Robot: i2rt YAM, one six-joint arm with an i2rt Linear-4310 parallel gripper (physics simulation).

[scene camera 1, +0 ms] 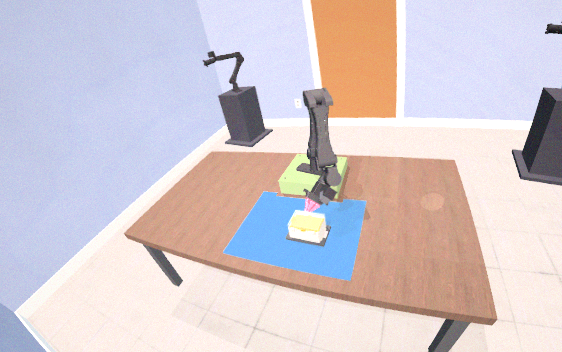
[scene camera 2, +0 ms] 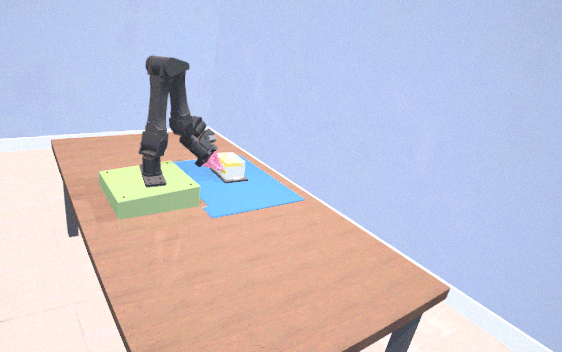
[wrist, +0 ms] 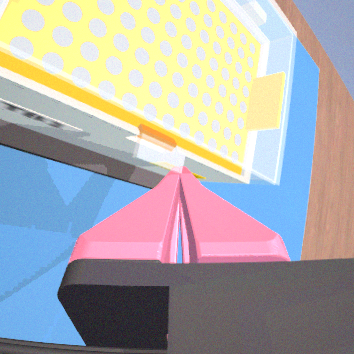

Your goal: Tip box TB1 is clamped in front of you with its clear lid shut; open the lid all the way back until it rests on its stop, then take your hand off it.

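Pixels of known places: gripper, fingertip midpoint: (scene camera 1: 303, 216) (scene camera 2: 222, 169) (wrist: 179, 177); arm's base, link origin: (scene camera 2: 152, 175).
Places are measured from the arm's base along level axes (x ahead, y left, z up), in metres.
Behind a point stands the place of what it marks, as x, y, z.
Tip box TB1 (scene camera 1: 300, 233) @[0.374, 0.109, -0.021] (scene camera 2: 236, 173) @[0.343, 0.057, -0.031] (wrist: 102, 123) @[0.286, 0.130, -0.004] sits upright on a dark plate, with a yellow perforated rack inside. Its clear lid (wrist: 270, 155) @[0.306, 0.063, 0.016] lies over the rack and looks shut or nearly so; I cannot tell whether it is slightly raised. A translucent tab (wrist: 159, 154) @[0.284, 0.110, 0.003] sticks out at the front middle, by an orange catch (wrist: 157, 137) @[0.288, 0.115, 0.005]. My gripper (scene camera 1: 308, 211) @[0.289, 0.077, -0.021] (scene camera 2: 223, 171) @[0.289, 0.077, -0.021] (wrist: 179, 177) @[0.289, 0.077, -0.021] is shut and empty. Its pink tips are at the tab's lower right corner in the wrist view, on the arm's side of the box; contact is unclear.
The box's plate (scene camera 1: 304, 242) @[0.382, 0.126, -0.056] rests on a blue mat (scene camera 1: 250, 240) @[0.456, -0.084, -0.061] (scene camera 2: 250, 200) @[0.338, -0.125, -0.061] (wrist: 35, 200) @[0.256, 0.123, -0.061] on the wooden table (scene camera 1: 410, 240) @[0.229, 0.485, -0.064] (scene camera 2: 280, 260) @[0.286, -0.493, -0.064] (wrist: 330, 200) @[0.401, -0.294, -0.064]. My arm stands on a green block (scene camera 1: 290, 187) @[0.133, -0.078, -0.023] (scene camera 2: 157, 206) @[-0.006, -0.161, -0.039] behind the mat.
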